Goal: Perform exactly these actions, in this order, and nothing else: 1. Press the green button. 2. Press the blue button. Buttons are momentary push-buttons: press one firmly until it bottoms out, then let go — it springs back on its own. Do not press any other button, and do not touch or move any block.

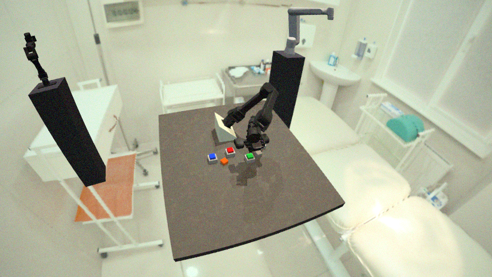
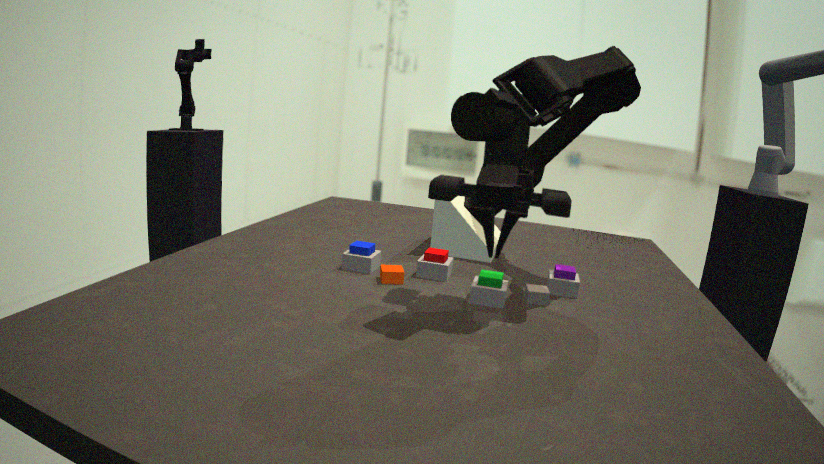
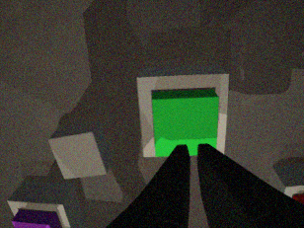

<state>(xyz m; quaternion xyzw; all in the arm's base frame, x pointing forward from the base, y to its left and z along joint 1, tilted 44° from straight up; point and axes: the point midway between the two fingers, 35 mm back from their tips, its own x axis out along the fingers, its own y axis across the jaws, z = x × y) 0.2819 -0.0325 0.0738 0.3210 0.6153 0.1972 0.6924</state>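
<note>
The green button is 3 cm below my gripper tip. From my gripper tip the other things lie so: red button (9 cm behind, 8 cm to the right, 3 cm below); grey block (2 cm behind, 7 cm to the left, 5 cm below); purple button (7 cm behind, 12 cm to the left, 3 cm below).
</note>
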